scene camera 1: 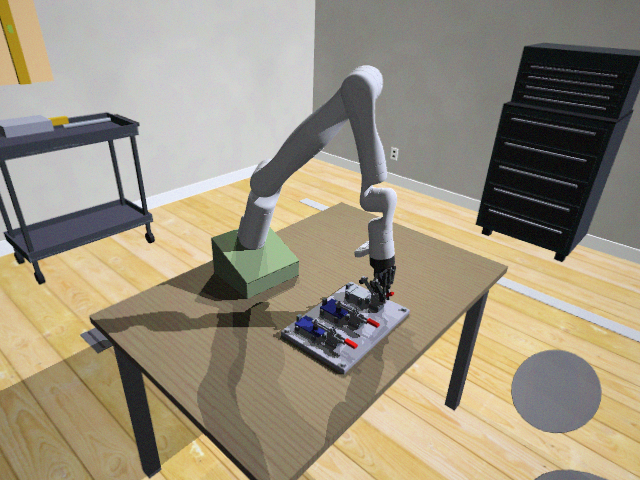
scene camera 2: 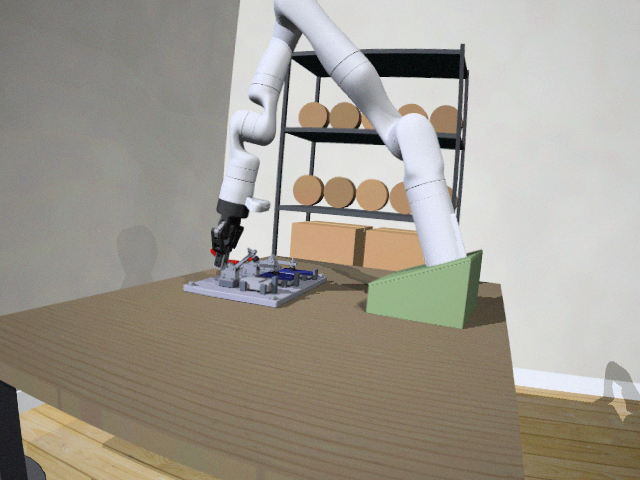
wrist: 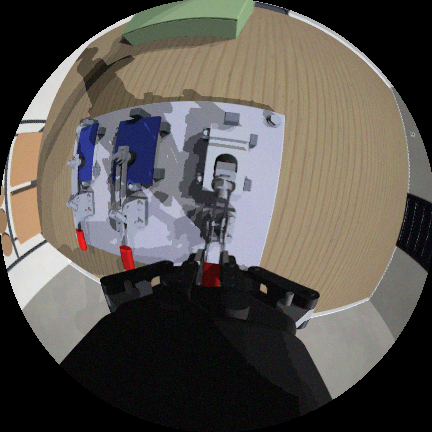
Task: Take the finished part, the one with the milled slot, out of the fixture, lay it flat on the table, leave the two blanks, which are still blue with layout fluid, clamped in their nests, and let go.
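Places are measured from the arm's base along level axes (x back, y left, z down), in centimetres.
Pixels of known places: gripper, fingertip midpoint: (scene camera 1: pixel 384 301) (scene camera 2: pixel 219 267) (wrist: pixel 212 257); arm's base, origin of the base link: (scene camera 1: pixel 252 239) (scene camera 2: pixel 446 261).
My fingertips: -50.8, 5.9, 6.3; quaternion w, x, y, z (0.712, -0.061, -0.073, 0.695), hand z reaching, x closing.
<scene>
Ahead of a thing's pixels: the offset from my fingertips to its top centre, as dx, dy, dz. Level surfaces: height alone.
The finished part @[+10.2, +0.6, +1.4] (scene camera 1: pixel 356 293) (scene camera 2: pixel 253 284) (wrist: pixel 232 151), pale grey with a milled slot across it, sits in its nest at the end of the fixture plate (scene camera 1: pixel 395 313) (scene camera 2: pixel 232 296) (wrist: pixel 267 175). Its clamp arm (scene camera 2: pixel 251 253) (wrist: pixel 223 185) is tilted up, its tip above the part. My gripper (scene camera 1: pixel 386 296) (scene camera 2: pixel 222 262) (wrist: pixel 212 257) is shut on that clamp's red handle @[-0.8, +0.0, -4.1] (wrist: pixel 211 280), partly hidden by the fingers. Two blue blanks @[+11.3, -10.3, +1.9] (scene camera 1: pixel 334 308) @[+12.4, -21.3, +2.4] (scene camera 1: pixel 310 325) (wrist: pixel 142 145) (wrist: pixel 87 150) lie in the other nests with their clamp arms down on them.
The other clamps' red handles @[+0.2, -11.0, -1.7] (scene camera 1: pixel 372 322) @[+0.9, -22.0, -1.1] (scene camera 1: pixel 351 343) (wrist: pixel 127 258) (wrist: pixel 81 240) point away from the robot's green base block (scene camera 1: pixel 258 268) (scene camera 2: pixel 418 299) (wrist: pixel 190 30). Nest blocks @[+14.2, +0.9, +0.2] (wrist: pixel 231 118) @[+12.5, +3.2, +1.8] (wrist: pixel 253 140) stand around the finished part. The fixture rests on the wooden table @[dz +5.5] (scene camera 1: pixel 434 268) (scene camera 2: pixel 258 372) (wrist: pixel 330 175).
</scene>
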